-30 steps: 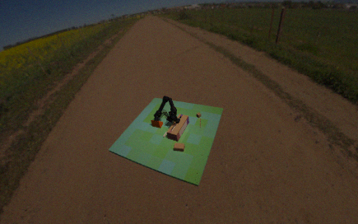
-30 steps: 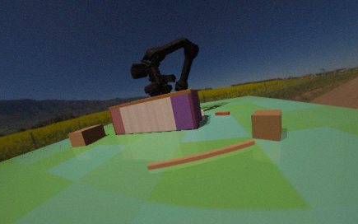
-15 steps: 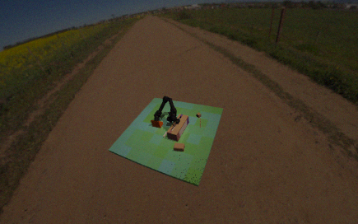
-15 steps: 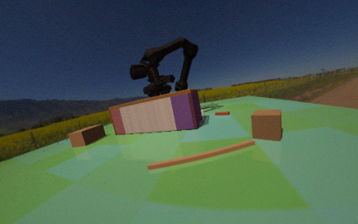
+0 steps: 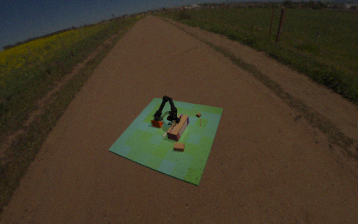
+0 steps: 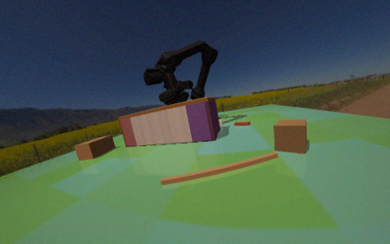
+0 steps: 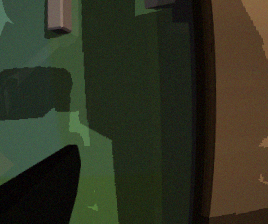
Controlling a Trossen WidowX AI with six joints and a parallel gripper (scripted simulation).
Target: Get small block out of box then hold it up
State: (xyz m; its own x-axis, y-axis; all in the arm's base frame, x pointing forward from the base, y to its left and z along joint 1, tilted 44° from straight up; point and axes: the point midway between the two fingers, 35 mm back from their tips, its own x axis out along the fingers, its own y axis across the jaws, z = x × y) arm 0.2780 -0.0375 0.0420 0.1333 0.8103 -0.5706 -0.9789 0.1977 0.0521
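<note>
The long box lies 5 cm to the right of my gripper tip, 3 cm below it and 3 cm ahead of it. From my gripper tip the other things lie so: thin orange stick 34 cm ahead, 13 cm to the left, 8 cm below; then red flat piece 24 cm to the left, 8 cm below, 3 cm ahead; then brown cube 29 cm ahead, 27 cm to the left, 6 cm below.
</note>
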